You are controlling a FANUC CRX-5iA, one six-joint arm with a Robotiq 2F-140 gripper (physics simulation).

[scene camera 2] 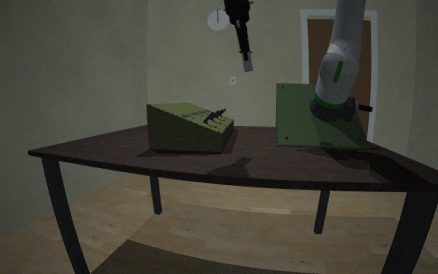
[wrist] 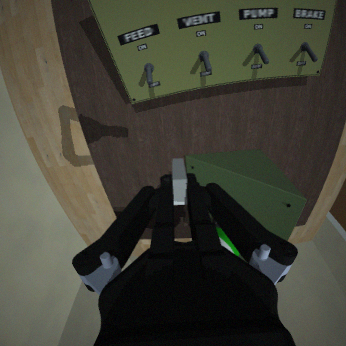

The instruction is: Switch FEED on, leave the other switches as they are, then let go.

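Pixels of known places: gripper, between the fingertips: (scene camera 2: 248,70) (wrist: 177,168); arm's base, origin of its link: (scene camera 2: 326,108).
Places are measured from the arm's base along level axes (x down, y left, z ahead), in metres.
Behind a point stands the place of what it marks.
Observation:
The olive switch box (scene camera 2: 170,127) {x 0.062, y 0.349, z 0.524 m} (wrist: 175,55) {x 0.050, y 0.199, z 0.466 m} has a sloped face with four labelled toggles. In the wrist view, the FEED switch (wrist: 149,74) {x 0.025, y 0.250, z 0.425 m} is at the left end, its lever tilted down to the OFF side. The VENT switch (wrist: 206,61) {x 0.025, y 0.137, z 0.454 m}, PUMP switch (wrist: 262,54) {x 0.026, y 0.022, z 0.481 m} and BRAKE switch (wrist: 309,52) {x 0.030, y -0.093, z 0.509 m} also lean to their OFF side. In the scene view the levers overlap and cannot be told apart. My gripper (scene camera 2: 248,63) {x -0.131, y 0.186, z 0.298 m} (wrist: 177,168) {x -0.131, y 0.186, z 0.298 m} is shut and empty, its pads together. It hangs above and apart from the box, to its right in the scene view.
A dark green sloped block (scene camera 2: 295,115) {x 0.033, y 0.053, z 0.133 m} (wrist: 240,182) {x -0.003, y 0.025, z 0.189 m} stands on the dark table (scene camera 2: 270,165) {x 0.141, y 0.397, z 0.189 m} (wrist: 160,125) {x 0.141, y 0.241, z 0.285 m}, right of the box in the scene view. A white arm section (scene camera 2: 336,75) {x -0.111, y 0.196, z 0.000 m} with a green ring hangs in front of it. A door and a round clock (scene camera 2: 217,20) are behind.

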